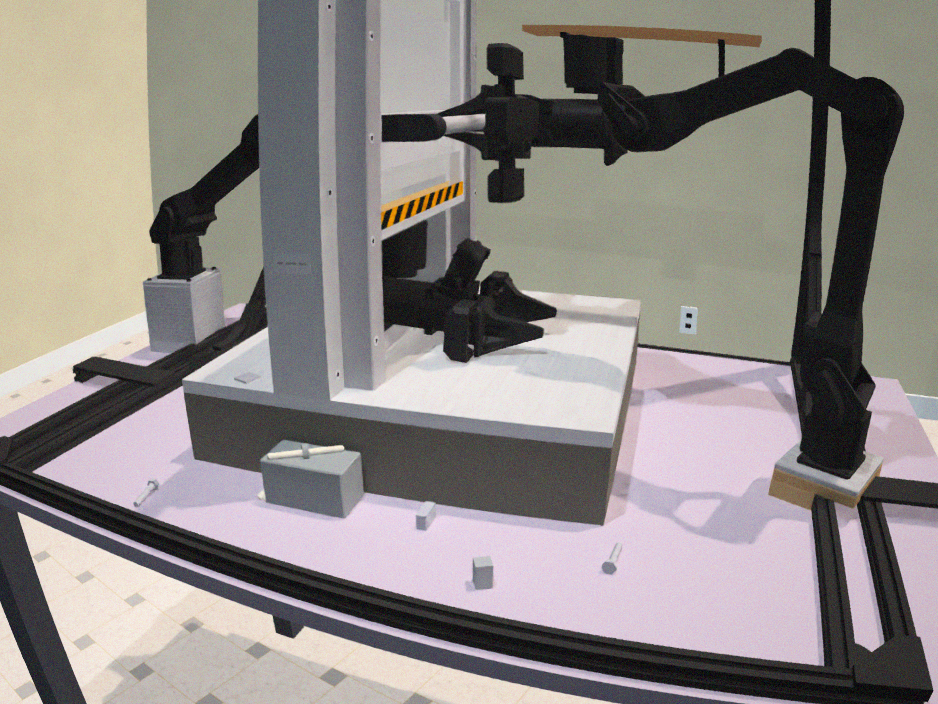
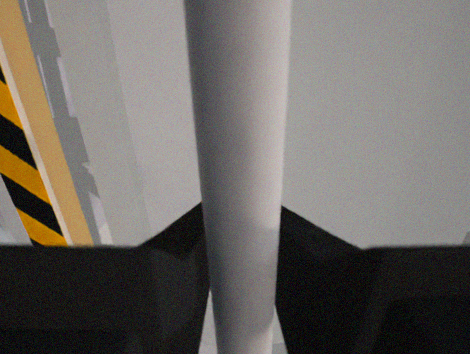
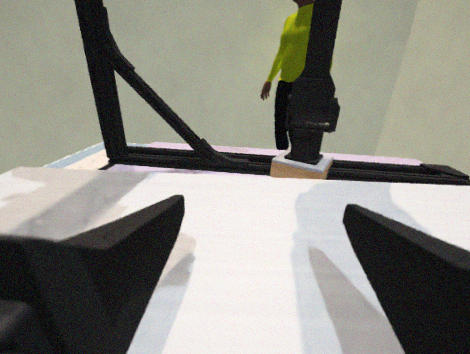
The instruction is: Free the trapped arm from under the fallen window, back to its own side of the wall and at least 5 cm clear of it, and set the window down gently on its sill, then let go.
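Places are measured from the left arm's base along level axes (x ahead, y left, z up), in millimetres.
Pixels of known places: right gripper, fingertip midpoint: (image 1: 550,322) (image 3: 263,207); left arm's base, origin of the base link: (image 1: 831,460) (image 3: 303,157); right arm's base, origin of the base link: (image 1: 181,274).
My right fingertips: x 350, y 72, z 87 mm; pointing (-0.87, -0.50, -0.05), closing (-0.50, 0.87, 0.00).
For each thing: its top centre in the pictures, then the offset to it from my right fingertips. "*": a spot on its surface instead.
- window, surface spot: (image 1: 416,68) * dx +118, dy +101, dz +297 mm
- pale round handle bar, middle of its top: (image 2: 278,227) (image 1: 462,115) dx +95, dy +52, dz +240 mm
The window (image 1: 416,68) is a pale pane with a yellow-and-black striped bottom rail (image 1: 422,206) (image 2: 31,172), held between the grey wall posts (image 1: 297,189). A pale round handle bar (image 1: 468,122) (image 2: 243,125) sticks out from it, with a black sleeve towards the pane. My left gripper (image 1: 448,124) (image 2: 237,207) is shut on this bar, one finger against each side. My right arm passes through the opening under the rail; whether they touch cannot be told. My right gripper (image 1: 549,321) (image 3: 263,207) is open and empty, low over the white platform, beyond the posts from its base.
The white-topped platform (image 1: 530,401) (image 3: 240,285) bears the posts. In front stand a grey block (image 1: 310,484) with a cream stick, two small grey blocks (image 1: 425,515) (image 1: 482,572) and two bolts (image 1: 146,492) (image 1: 612,559). A brown shelf (image 1: 644,33) hangs behind my left arm.
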